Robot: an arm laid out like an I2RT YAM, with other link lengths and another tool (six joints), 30 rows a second.
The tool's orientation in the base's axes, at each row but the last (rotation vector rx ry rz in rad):
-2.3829 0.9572 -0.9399
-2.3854 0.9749 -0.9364
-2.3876 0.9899 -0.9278
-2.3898 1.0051 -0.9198
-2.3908 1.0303 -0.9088
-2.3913 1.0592 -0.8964
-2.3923 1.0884 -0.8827
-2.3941 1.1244 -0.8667
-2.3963 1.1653 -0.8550
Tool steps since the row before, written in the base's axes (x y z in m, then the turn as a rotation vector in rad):
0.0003 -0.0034 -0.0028 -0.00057 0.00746 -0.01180
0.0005 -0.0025 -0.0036 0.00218 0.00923 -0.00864
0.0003 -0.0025 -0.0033 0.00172 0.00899 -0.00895
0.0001 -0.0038 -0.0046 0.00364 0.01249 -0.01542
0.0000 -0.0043 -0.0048 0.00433 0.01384 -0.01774
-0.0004 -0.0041 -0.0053 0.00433 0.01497 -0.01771
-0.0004 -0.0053 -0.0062 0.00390 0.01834 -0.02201
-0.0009 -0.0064 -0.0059 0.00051 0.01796 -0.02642
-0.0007 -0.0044 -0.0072 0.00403 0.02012 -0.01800
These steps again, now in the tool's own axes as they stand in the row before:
0.0014 0.0038 0.0018 -0.01083 0.00195 0.00861
0.0005 0.0035 0.0026 -0.00929 -0.00232 0.00854
0.0006 0.0034 0.0023 -0.00949 -0.00177 0.00841
0.0009 0.0051 0.0030 -0.01377 -0.00137 0.01468
0.0012 0.0055 0.0031 -0.01538 -0.00130 0.01694
0.0008 0.0058 0.0033 -0.01622 -0.00205 0.01700
0.0015 0.0070 0.0039 -0.02071 -0.00158 0.02012
0.0023 0.0077 0.0035 -0.02375 0.00297 0.02116
0.0005 0.0069 0.0048 -0.02068 -0.00492 0.01713

